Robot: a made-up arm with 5 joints.
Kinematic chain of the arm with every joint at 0, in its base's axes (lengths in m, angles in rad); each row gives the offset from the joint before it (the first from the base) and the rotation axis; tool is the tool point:
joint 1: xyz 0 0 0.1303 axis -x
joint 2: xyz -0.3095 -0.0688 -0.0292 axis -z
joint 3: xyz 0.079 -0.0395 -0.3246 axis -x
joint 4: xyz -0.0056 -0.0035 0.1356 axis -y
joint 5: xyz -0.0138 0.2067 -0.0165 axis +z
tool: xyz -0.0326 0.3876 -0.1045
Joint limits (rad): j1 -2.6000..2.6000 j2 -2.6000..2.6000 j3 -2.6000..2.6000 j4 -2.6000..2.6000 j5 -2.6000..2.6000
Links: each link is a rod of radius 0.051 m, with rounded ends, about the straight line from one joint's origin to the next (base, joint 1, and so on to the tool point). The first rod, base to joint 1, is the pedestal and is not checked.
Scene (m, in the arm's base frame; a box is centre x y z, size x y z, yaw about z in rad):
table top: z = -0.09
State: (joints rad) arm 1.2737 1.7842 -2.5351 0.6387 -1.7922
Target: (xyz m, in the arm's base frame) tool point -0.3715 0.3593 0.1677
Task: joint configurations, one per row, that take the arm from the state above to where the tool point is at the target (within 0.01 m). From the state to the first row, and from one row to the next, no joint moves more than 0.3 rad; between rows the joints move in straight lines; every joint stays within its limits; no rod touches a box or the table.
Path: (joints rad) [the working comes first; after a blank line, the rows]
Joints at the target: 2.4251 1.5673 -1.5527 0.1292 -0.4867
Straight joint move there: clear.

1: 1.5040 1.7408 -2.3386 0.5368 -1.5311
2: 1.7343 1.6974 -2.1421 0.4349 -1.2700
3: 1.9646 1.6541 -1.9456 0.3330 -1.0089
4: 2.1948 1.6107 -1.7491 0.2311 -0.7478
5: 2.4251 1.5673 -1.5527 0.1292 -0.4867

